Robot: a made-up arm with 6 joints. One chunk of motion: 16 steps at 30 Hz.
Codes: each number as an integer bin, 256 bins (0 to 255) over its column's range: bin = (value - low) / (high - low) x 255, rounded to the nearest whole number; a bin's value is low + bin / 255 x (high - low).
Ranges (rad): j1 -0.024..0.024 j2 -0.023..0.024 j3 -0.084..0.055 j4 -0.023..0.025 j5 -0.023..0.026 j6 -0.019..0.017
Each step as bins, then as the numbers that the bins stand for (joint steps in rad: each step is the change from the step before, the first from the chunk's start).
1 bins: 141 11 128 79 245 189
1 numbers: 0.00254 -0.02097 -0.01423 -0.00813 0.02408 0.00768
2 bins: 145 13 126 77 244 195
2 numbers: 0.00329 -0.02060 -0.01532 -0.00851 0.02389 0.00853
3 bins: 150 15 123 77 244 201
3 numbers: 0.00424 -0.02024 -0.01695 -0.00851 0.02389 0.00938
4 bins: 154 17 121 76 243 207
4 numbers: 0.00499 -0.01987 -0.01804 -0.00869 0.02369 0.01022
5 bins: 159 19 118 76 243 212
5 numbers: 0.00593 -0.01950 -0.01968 -0.00869 0.02369 0.01093
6 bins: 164 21 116 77 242 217
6 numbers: 0.00687 -0.01913 -0.02077 -0.00851 0.02350 0.01164
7 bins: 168 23 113 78 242 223
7 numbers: 0.00762 -0.01876 -0.02240 -0.00832 0.02350 0.01248
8 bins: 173 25 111 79 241 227
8 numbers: 0.00856 -0.01839 -0.02349 -0.00813 0.02331 0.01305
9 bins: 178 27 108 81 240 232
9 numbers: 0.00951 -0.01802 -0.02513 -0.00775 0.02312 0.01375
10 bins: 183 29 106 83 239 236
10 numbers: 0.01045 -0.01765 -0.02622 -0.00738 0.02293 0.01432
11 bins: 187 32 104 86 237 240
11 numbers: 0.01120 -0.01710 -0.02731 -0.00681 0.02254 0.01488
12 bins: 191 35 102 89 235 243
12 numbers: 0.01195 -0.01655 -0.02840 -0.00625 0.02216 0.01531
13 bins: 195 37 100 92 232 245
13 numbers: 0.01271 -0.01618 -0.02949 -0.00568 0.02158 0.01559
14 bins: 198 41 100 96 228 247
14 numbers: 0.01327 -0.01544 -0.02949 -0.00493 0.02081 0.01587
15 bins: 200 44 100 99 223 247
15 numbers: 0.01365 -0.01489 -0.02949 -0.00436 0.01985 0.01587
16 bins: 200 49 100 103 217 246
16 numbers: 0.01365 -0.01397 -0.02949 -0.00361 0.01870 0.01573
